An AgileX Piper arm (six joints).
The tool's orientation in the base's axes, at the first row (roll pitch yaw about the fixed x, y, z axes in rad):
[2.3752, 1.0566, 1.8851]
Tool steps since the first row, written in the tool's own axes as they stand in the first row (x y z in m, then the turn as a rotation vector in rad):
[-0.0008, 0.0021, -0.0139, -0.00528, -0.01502, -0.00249]
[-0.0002, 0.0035, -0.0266, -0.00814, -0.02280, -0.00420]
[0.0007, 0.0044, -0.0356, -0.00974, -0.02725, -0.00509]
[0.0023, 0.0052, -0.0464, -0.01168, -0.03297, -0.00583]
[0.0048, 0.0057, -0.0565, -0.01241, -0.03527, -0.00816]
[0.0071, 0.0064, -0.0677, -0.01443, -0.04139, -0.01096]
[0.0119, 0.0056, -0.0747, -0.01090, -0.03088, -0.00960]
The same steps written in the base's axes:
[-0.0107, 0.0066, 0.0063, -0.00881, -0.01349, 0.00036]
[-0.0209, 0.0129, 0.0108, -0.01371, -0.02037, 0.00080]
[-0.0283, 0.0174, 0.0135, -0.01645, -0.02433, 0.00099]
[-0.0374, 0.0230, 0.0162, -0.01963, -0.02951, 0.00099]
[-0.0461, 0.0284, 0.0178, -0.02266, -0.03080, 0.00167]
[-0.0557, 0.0343, 0.0200, -0.02779, -0.03555, 0.00233]
[-0.0628, 0.0386, 0.0180, -0.02193, -0.02604, 0.00236]

